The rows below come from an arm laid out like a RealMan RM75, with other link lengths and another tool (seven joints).
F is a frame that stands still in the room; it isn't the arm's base.
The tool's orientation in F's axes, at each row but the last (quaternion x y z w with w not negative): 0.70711 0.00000 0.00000 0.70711; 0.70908 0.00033 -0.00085 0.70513; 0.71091 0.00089 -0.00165 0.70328; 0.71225 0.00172 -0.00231 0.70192; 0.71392 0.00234 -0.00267 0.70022; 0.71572 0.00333 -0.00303 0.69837; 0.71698 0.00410 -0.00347 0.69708; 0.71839 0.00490 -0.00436 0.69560; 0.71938 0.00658 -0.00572 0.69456; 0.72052 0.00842 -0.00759 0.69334; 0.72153 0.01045 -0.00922 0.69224; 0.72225 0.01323 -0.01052 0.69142; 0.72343 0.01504 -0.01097 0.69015
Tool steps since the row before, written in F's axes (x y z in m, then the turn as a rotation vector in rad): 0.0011 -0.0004 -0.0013 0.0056 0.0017 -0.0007; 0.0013 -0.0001 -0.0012 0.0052 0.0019 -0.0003; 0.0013 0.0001 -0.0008 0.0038 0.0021 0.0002; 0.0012 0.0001 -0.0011 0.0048 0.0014 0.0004; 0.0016 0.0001 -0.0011 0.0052 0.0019 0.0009; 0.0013 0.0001 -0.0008 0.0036 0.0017 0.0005; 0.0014 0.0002 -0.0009 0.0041 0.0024 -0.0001; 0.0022 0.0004 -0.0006 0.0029 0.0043 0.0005; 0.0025 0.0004 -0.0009 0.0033 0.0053 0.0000; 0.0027 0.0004 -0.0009 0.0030 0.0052 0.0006; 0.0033 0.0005 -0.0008 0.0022 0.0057 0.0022; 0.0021 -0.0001 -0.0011 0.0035 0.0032 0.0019; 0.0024 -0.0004 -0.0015 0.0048 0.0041 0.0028
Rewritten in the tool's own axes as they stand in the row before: 0.0011 -0.0013 0.0004 0.0056 -0.0007 -0.0017; 0.0013 -0.0012 0.0001 0.0052 -0.0003 -0.0019; 0.0013 -0.0008 -0.0001 0.0038 0.0002 -0.0021; 0.0012 -0.0011 -0.0001 0.0048 0.0004 -0.0014; 0.0016 -0.0011 -0.0001 0.0052 0.0009 -0.0019; 0.0013 -0.0008 -0.0001 0.0036 0.0005 -0.0017; 0.0014 -0.0009 -0.0002 0.0041 -0.0001 -0.0024; 0.0022 -0.0006 -0.0004 0.0029 0.0004 -0.0043; 0.0025 -0.0009 -0.0004 0.0033 -0.0001 -0.0053; 0.0027 -0.0009 -0.0004 0.0030 0.0005 -0.0052; 0.0033 -0.0007 -0.0005 0.0022 0.0020 -0.0058; 0.0021 -0.0010 0.0002 0.0034 0.0019 -0.0033; 0.0025 -0.0014 0.0005 0.0047 0.0028 -0.0042
